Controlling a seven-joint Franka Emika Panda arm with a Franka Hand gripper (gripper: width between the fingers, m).
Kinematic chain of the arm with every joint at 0, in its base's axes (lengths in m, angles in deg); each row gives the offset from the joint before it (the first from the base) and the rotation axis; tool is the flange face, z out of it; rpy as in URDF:
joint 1: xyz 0 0 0.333 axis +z
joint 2: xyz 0 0 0 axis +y
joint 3: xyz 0 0 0.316 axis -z
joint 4: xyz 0.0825 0 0 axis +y
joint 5: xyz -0.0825 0 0.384 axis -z
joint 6: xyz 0 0 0 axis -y
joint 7: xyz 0.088 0 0 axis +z
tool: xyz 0 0 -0.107 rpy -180 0 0
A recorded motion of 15 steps. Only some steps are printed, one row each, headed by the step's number.
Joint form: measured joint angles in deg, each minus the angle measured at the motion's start. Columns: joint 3, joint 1, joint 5, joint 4, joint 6, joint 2, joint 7.
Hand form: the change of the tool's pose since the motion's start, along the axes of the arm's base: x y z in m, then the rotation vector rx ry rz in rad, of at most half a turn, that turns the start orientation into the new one. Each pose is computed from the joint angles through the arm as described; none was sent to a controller.
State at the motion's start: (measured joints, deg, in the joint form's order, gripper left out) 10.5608 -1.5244 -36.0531 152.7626 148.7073 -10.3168 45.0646
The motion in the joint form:
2: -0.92 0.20 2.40 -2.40 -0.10 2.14 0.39
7: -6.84 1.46 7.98 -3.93 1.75 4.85 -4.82
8: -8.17 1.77 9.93 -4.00 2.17 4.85 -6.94
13: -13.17 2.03 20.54 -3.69 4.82 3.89 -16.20
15: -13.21 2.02 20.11 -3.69 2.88 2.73 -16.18
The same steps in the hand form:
2: 0.0156 0.0054 0.0013 -0.0357 -0.0002 0.0583
7: 0.0351 0.0569 -0.0045 -0.1063 0.0243 0.1641
8: 0.0374 0.0697 -0.0030 -0.1253 0.0263 0.1823
13: 0.0418 0.1131 0.0081 -0.2322 0.0028 0.2517
15: 0.0392 0.1142 0.0136 -0.2206 0.0142 0.2535

